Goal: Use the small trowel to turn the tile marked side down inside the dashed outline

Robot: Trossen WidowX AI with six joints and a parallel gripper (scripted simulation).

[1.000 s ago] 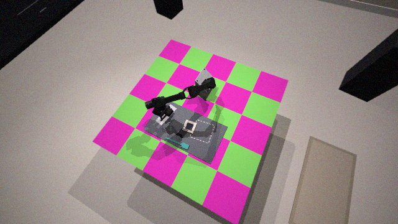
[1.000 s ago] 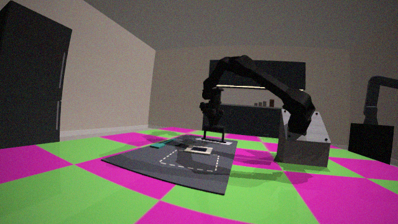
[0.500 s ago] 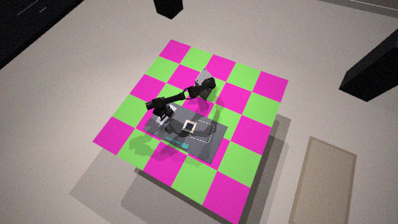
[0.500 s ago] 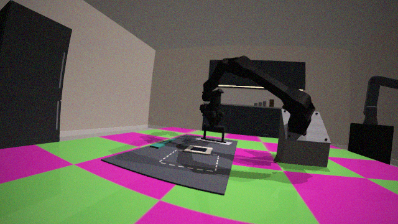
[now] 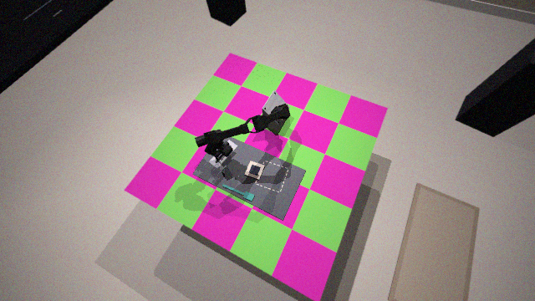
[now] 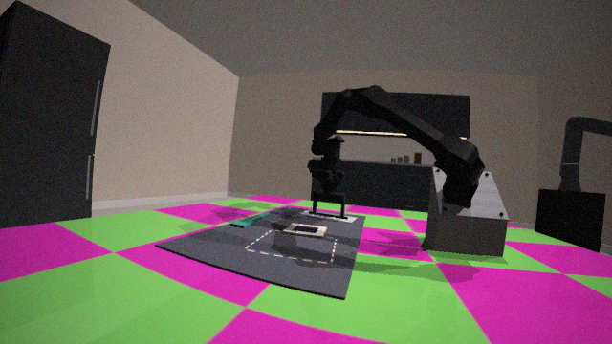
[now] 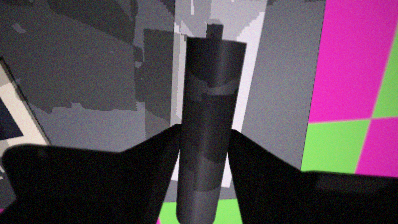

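Right now my gripper tip is 30 mm above the small trowel and 20 mm short of it. Also, from my gripper tip: tile 240 mm to the left, 60 mm below, 30 mm behind; teal flat tool 250 mm to the left, 140 mm ahead, 70 mm below; grey mat 210 mm to the left, 90 mm below.
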